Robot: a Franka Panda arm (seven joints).
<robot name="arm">
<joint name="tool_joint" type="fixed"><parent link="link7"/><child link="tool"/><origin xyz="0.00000 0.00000 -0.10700" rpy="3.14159 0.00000 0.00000"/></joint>
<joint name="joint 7" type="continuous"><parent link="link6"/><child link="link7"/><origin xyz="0.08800 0.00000 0.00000"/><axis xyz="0 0 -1"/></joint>
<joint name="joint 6" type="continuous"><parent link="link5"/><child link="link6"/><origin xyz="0.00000 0.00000 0.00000"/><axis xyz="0 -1 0"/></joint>
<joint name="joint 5" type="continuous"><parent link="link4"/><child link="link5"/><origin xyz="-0.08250 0.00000 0.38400"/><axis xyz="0 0 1"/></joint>
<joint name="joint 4" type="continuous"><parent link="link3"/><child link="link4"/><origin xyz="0.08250 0.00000 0.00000"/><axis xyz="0 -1 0"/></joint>
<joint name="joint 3" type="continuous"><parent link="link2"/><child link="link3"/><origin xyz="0.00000 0.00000 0.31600"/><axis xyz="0 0 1"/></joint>
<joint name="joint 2" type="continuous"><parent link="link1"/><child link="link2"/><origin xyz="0.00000 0.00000 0.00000"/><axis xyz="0 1 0"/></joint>
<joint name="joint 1" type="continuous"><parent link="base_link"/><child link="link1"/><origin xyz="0.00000 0.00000 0.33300"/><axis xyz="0 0 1"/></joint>
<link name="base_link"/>
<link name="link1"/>
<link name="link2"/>
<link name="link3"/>
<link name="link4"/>
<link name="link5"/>
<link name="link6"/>
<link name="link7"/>
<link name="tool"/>
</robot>
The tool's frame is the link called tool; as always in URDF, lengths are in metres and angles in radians. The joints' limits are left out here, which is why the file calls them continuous.
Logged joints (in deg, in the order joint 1, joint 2, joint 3, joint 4, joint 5, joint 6, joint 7), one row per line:
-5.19 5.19 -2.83 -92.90 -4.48 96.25 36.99
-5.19 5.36 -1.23 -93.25 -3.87 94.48 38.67
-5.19 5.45 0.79 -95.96 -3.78 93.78 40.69
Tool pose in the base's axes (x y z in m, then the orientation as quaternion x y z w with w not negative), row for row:
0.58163 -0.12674 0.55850 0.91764 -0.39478 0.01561 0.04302
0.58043 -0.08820 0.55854 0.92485 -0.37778 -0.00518 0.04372
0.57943 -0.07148 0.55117 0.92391 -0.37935 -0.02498 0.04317
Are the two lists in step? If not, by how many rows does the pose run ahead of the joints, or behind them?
The pose runs 1 row behind the joints: the pose in row i belongs to the joints in row i - 1.
